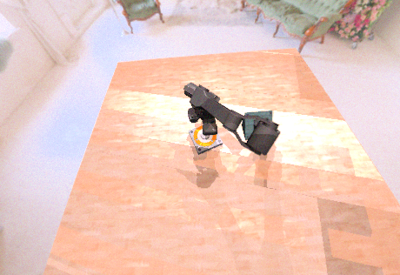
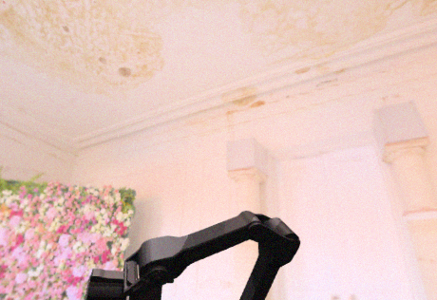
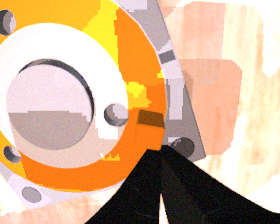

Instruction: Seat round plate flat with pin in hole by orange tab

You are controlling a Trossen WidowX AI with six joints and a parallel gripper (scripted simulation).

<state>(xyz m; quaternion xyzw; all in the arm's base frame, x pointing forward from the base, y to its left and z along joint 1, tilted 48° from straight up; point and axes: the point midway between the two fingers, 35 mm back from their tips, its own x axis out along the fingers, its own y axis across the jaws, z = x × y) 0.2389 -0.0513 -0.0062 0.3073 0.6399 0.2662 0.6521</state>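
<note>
Now: the round plate 2 cm ahead of my gripper tip, 3 cm to the left of it and 1 cm below it. Also, from my gripper tip: square grey base 2 cm ahead, 5 cm to the left, 2 cm below.
</note>
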